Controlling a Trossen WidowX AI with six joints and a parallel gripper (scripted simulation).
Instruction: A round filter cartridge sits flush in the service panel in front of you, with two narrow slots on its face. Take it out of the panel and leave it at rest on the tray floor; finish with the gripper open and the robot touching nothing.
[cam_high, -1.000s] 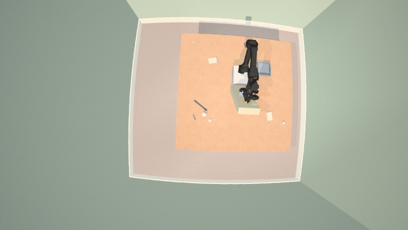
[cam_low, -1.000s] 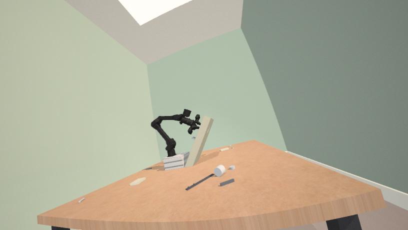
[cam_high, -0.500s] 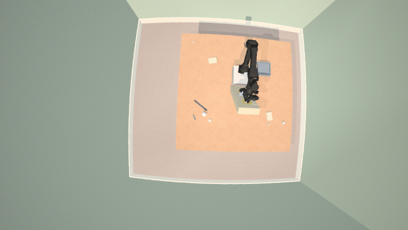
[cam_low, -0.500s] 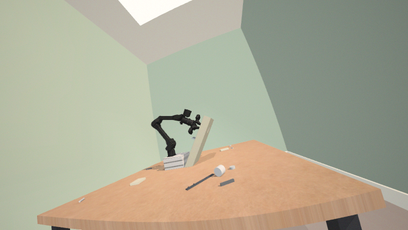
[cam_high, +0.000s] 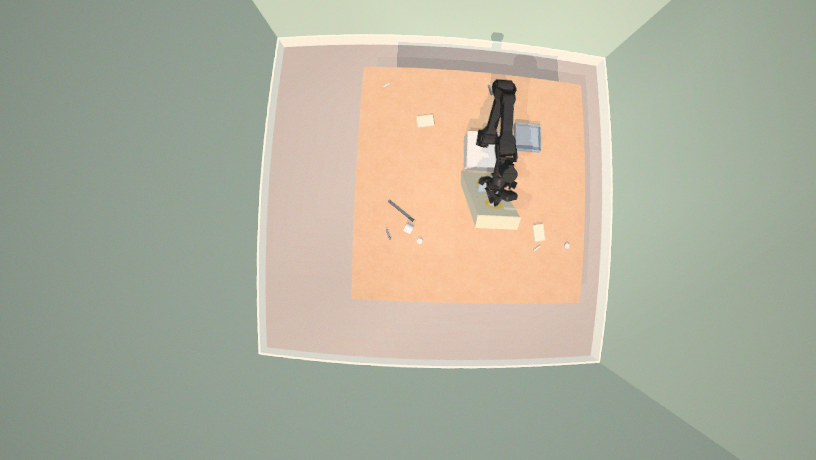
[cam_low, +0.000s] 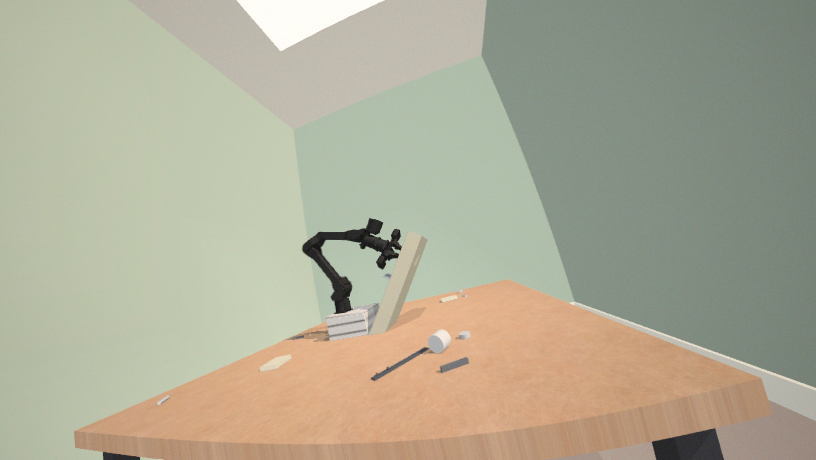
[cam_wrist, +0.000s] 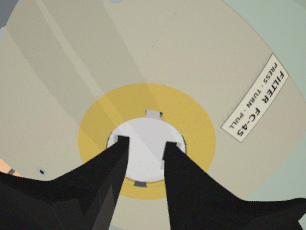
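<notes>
My gripper tip is now 1 cm short of the round filter cartridge and 1 cm above it. Also, from my gripper tip: blue-grey tray (46 cm behind, 27 cm below, 20 cm to the left).
</notes>
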